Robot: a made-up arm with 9 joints. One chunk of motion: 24 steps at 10 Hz.
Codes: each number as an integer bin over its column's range. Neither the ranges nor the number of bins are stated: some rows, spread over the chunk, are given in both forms.
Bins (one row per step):
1: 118 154 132 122 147 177
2: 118 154 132 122 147 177
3: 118 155 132 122 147 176
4: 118 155 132 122 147 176
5: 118 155 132 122 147 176
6: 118 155 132 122 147 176
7: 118 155 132 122 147 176
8: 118 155 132 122 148 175
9: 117 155 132 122 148 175
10: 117 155 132 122 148 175
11: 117 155 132 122 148 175
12: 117 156 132 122 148 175
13: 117 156 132 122 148 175
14: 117 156 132 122 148 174
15: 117 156 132 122 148 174
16: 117 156 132 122 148 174
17: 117 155 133 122 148 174
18: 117 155 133 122 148 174
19: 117 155 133 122 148 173
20: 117 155 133 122 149 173
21: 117 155 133 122 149 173
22: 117 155 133 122 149 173
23: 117 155 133 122 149 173
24: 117 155 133 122 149 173
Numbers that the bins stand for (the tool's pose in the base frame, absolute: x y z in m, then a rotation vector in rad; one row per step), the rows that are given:
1: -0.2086 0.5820 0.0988 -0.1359 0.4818 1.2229
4: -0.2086 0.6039 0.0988 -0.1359 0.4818 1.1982
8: -0.2086 0.6039 0.0988 -0.1359 0.5065 1.1735
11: -0.2306 0.6039 0.0988 -0.1359 0.5065 1.1735
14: -0.2306 0.6259 0.0988 -0.1359 0.5065 1.1488
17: -0.2306 0.6039 0.1208 -0.1359 0.5065 1.1488
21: -0.2306 0.6039 0.1208 -0.1359 0.5312 1.1241
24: -0.2306 0.6039 0.1208 -0.1359 0.5312 1.1241
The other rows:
2: -0.2086 0.5820 0.0988 -0.1359 0.4818 1.2229
3: -0.2086 0.6039 0.0988 -0.1359 0.4818 1.1982
5: -0.2086 0.6039 0.0988 -0.1359 0.4818 1.1982
6: -0.2086 0.6039 0.0988 -0.1359 0.4818 1.1982
7: -0.2086 0.6039 0.0988 -0.1359 0.4818 1.1982
9: -0.2306 0.6039 0.0988 -0.1359 0.5065 1.1735
10: -0.2306 0.6039 0.0988 -0.1359 0.5065 1.1735
12: -0.2306 0.6259 0.0988 -0.1359 0.5065 1.1735
13: -0.2306 0.6259 0.0988 -0.1359 0.5065 1.1735
15: -0.2306 0.6259 0.0988 -0.1359 0.5065 1.1488
16: -0.2306 0.6259 0.0988 -0.1359 0.5065 1.1488
18: -0.2306 0.6039 0.1208 -0.1359 0.5065 1.1488
19: -0.2306 0.6039 0.1208 -0.1359 0.5065 1.1241
20: -0.2306 0.6039 0.1208 -0.1359 0.5312 1.1241
22: -0.2306 0.6039 0.1208 -0.1359 0.5312 1.1241
23: -0.2306 0.6039 0.1208 -0.1359 0.5312 1.1241

